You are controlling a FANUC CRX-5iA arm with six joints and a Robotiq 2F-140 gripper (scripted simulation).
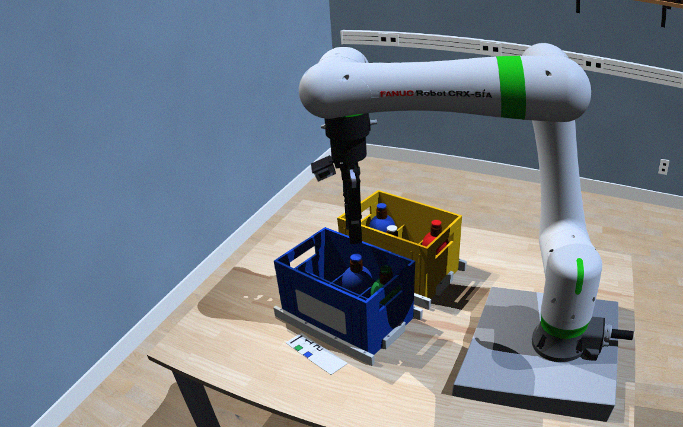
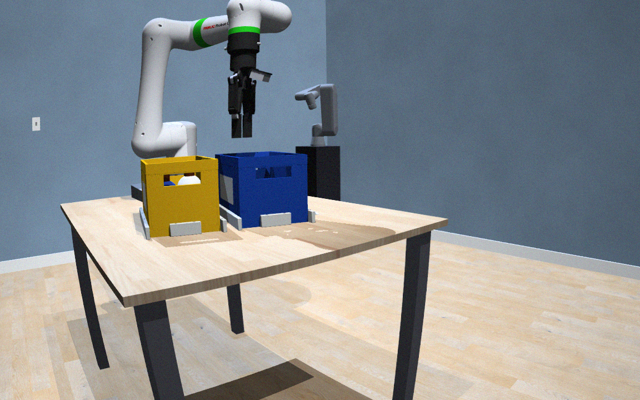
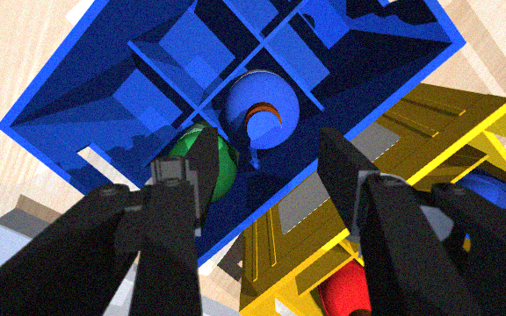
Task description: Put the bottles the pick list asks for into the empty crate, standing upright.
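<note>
My gripper is now 5 cm past the yellow crate, 19 cm to the left of it and 17 cm above it. The rest, counted from my hand: green-label bottle 9 cm behind, 2 cm to the left, 17 cm below; blue crate 1 cm ahead, 4 cm to the left, 17 cm below; white-label bottle 4 cm behind, 15 cm to the right, 17 cm below.
</note>
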